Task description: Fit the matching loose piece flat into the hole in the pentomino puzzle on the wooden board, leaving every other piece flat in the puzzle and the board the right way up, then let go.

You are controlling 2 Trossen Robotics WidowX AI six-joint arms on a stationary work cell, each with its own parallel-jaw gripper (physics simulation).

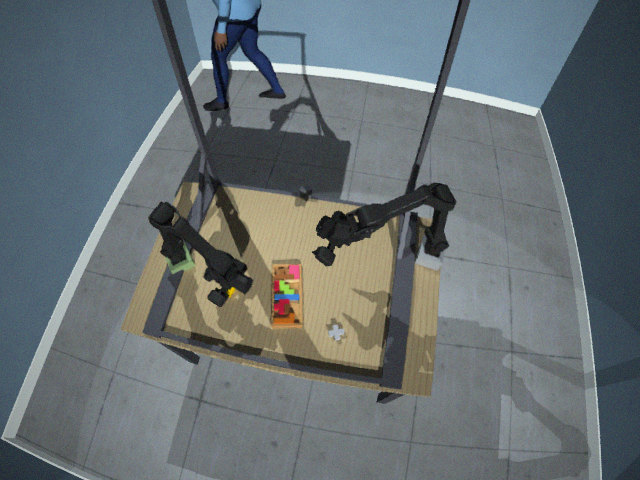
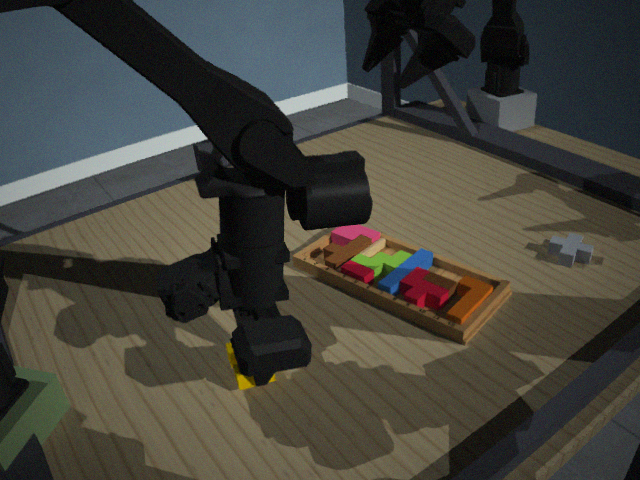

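The wooden board lies on the table with its coloured pieces facing up. Pink, lime green, blue, red and orange pieces sit in it, with wooden gaps between some. Which gap is the hole is unclear. My right gripper points down, left of the board, shut on a yellow piece. The piece is flat, at or just above the table; its shape is partly hidden. My left gripper is open and empty, high above the table's far part.
A loose grey plus-shaped piece lies on the table to the right of the board. Dark frame rails run along the table's edges, with upright posts at the far corners. A person stands beyond the table's far side.
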